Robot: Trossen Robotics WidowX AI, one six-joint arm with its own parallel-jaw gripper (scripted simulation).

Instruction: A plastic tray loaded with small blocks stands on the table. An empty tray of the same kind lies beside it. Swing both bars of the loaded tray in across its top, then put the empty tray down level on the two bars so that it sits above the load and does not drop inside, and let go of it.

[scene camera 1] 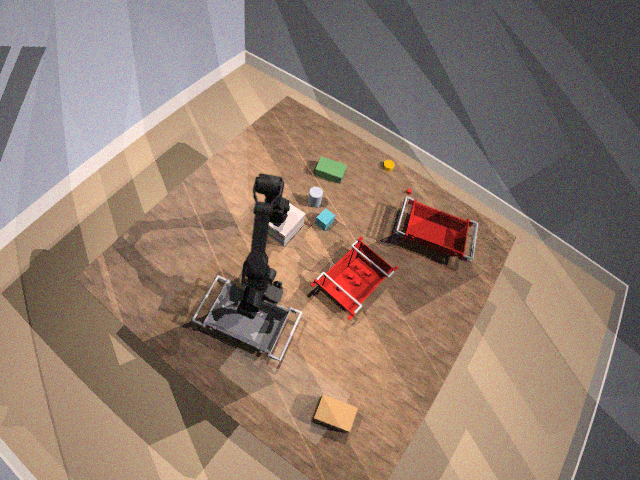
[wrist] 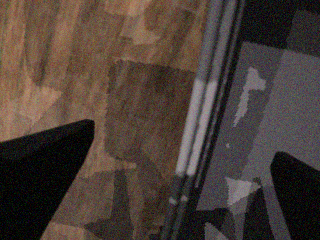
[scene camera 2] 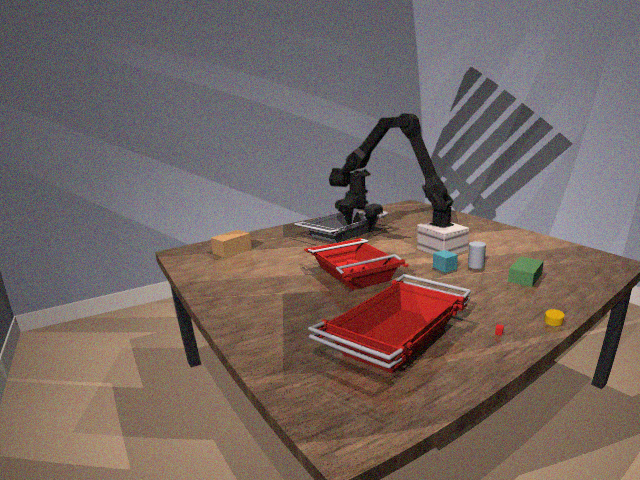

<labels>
tan box: scene camera 1; scene camera 2; not seen in the wrist view (out of frame)
same spot on tan box: (scene camera 1: 333, 413) = (scene camera 2: 231, 234)
</labels>
